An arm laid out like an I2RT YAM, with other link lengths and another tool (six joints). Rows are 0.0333 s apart.
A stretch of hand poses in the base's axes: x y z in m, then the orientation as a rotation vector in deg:
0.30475, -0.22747, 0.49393, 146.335, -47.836, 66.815
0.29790, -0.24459, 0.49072, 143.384, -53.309, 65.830
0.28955, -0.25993, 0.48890, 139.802, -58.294, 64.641
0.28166, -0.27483, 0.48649, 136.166, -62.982, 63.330
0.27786, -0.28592, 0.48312, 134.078, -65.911, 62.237
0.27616, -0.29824, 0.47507, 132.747, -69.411, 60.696
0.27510, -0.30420, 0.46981, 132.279, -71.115, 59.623
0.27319, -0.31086, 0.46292, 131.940, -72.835, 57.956
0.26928, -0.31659, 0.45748, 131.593, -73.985, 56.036
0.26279, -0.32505, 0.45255, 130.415, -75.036, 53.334
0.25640, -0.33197, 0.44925, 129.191, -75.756, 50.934
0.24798, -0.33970, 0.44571, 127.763, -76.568, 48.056
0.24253, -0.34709, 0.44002, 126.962, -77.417, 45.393
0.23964, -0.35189, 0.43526, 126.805, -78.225, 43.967
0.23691, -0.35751, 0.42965, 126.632, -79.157, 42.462
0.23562, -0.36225, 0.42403, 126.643, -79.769, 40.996
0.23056, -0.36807, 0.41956, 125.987, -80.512, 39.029
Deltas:
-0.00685, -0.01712, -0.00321, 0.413, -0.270, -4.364
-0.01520, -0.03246, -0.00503, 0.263, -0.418, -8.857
-0.02309, -0.04736, -0.00744, 0.086, -0.502, -13.266
-0.02689, -0.05845, -0.01081, 0.176, -0.381, -15.980
-0.02859, -0.07077, -0.01886, 1.186, -0.017, -18.608
-0.02965, -0.07673, -0.02412, 1.807, 0.391, -19.851
-0.03156, -0.08339, -0.03101, 2.505, 1.217, -21.162
-0.03547, -0.08912, -0.03645, 2.848, 2.325, -22.296
-0.04196, -0.09758, -0.04138, 2.530, 3.957, -24.058
-0.04835, -0.10450, -0.04468, 2.027, 5.446, -25.641
-0.05677, -0.11223, -0.04822, 1.465, 7.255, -27.494
-0.06222, -0.11962, -0.05391, 1.418, 8.943, -28.930
-0.06511, -0.12442, -0.05867, 1.834, 9.783, -29.670
-0.06784, -0.13004, -0.06428, 2.338, 10.649, -30.481
-0.06913, -0.13478, -0.06990, 2.767, 11.563, -31.038
-0.07419, -0.14060, -0.07437, 2.852, 12.780, -32.162

